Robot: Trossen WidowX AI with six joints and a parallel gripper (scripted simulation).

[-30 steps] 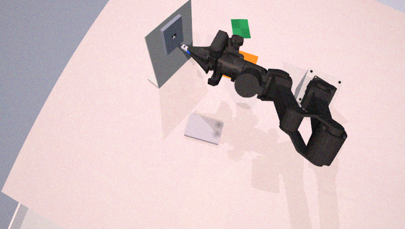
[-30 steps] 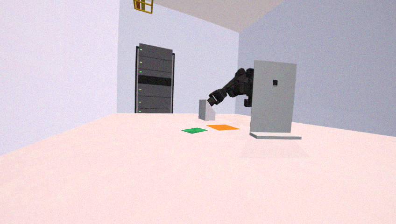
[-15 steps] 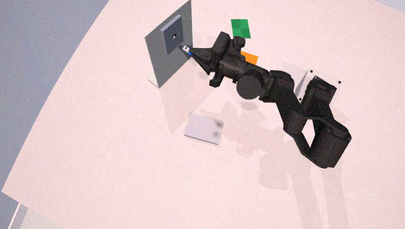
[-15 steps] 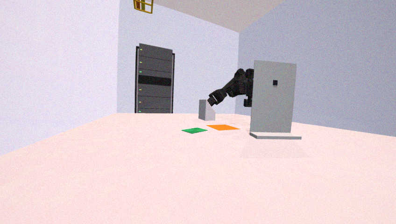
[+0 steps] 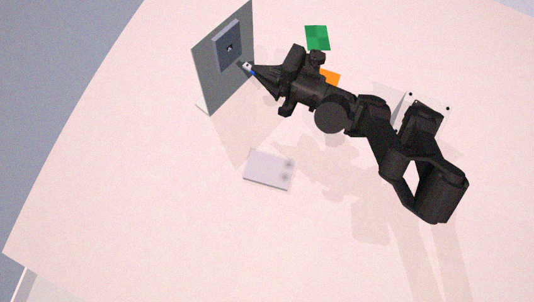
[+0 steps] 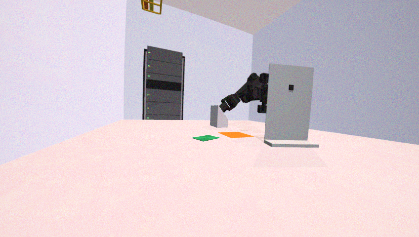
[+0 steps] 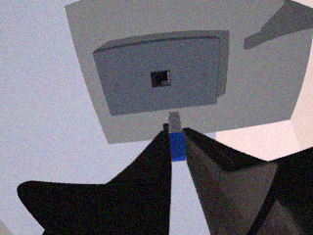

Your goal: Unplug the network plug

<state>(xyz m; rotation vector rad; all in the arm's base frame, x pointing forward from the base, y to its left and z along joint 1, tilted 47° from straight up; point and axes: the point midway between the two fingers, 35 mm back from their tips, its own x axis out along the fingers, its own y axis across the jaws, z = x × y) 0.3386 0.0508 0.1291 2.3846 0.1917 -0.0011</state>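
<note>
Right now my gripper tip is 20 cm above the orange marked square, 14 cm to the left of it and 9 cm past it. From my gripper tip the other things lie so: upright grey panel: 8 cm ahead, 7 cm below, 3 cm to the right; then network plug: right at my gripper tip; then flat grey plate: 19 cm below, 11 cm to the left, 10 cm behind.
</note>
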